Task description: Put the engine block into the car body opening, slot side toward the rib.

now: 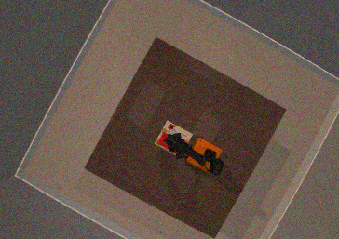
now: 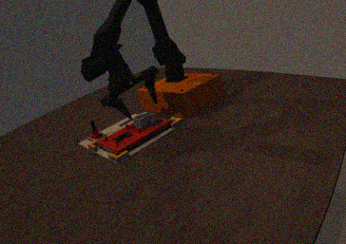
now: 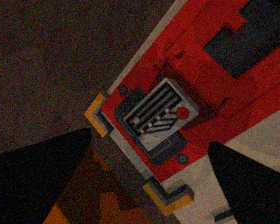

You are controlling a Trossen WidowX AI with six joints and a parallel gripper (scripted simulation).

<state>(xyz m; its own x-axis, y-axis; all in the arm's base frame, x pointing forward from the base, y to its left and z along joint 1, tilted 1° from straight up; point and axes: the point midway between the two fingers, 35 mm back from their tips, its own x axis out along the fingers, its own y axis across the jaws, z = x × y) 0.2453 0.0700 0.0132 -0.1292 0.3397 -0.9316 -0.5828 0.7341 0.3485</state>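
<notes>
Right now my gripper tip is 1 cm short of the engine block, 1 cm to the right of it and 2 cm above it. Also, from my gripper tip: upright peg 12 cm ahead, 12 cm to the right, 3 cm below.
</notes>
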